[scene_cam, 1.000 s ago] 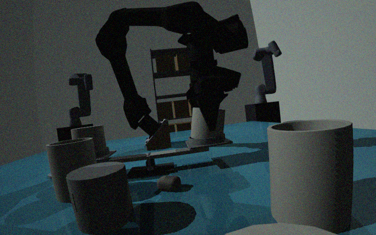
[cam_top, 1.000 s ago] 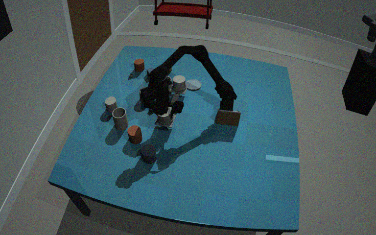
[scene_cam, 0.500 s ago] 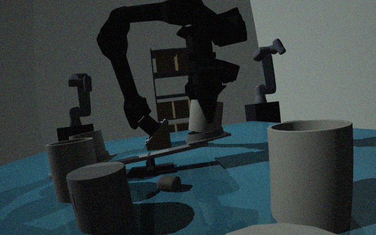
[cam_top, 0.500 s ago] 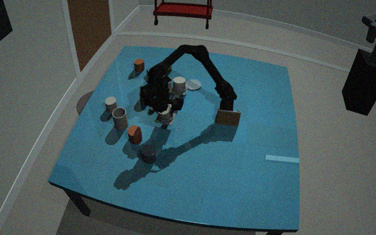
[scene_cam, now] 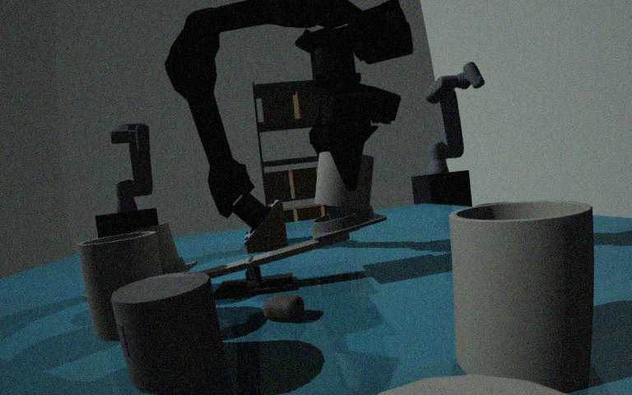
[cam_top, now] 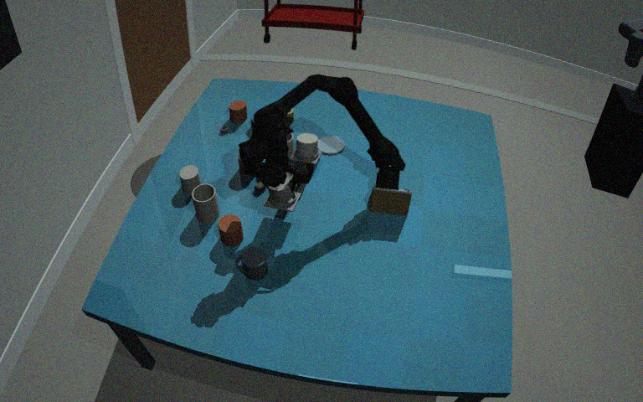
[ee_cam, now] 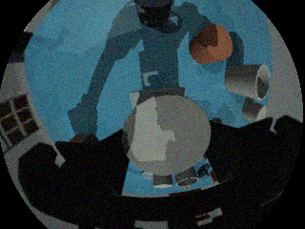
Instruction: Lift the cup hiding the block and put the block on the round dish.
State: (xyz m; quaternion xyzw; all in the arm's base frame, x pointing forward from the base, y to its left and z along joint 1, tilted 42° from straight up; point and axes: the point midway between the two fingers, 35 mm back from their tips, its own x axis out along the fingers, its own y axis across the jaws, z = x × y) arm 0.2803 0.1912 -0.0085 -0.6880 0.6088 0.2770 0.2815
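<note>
The grey block lies 30 mm below my gripper tip and 10 mm to the right of it. From my gripper tip the other things lie so: pebble 110 mm ahead, 100 mm below, 90 mm to the right; dark cylinder 240 mm to the left, 80 mm below; balance beam 130 mm to the right, 70 mm below.
</note>
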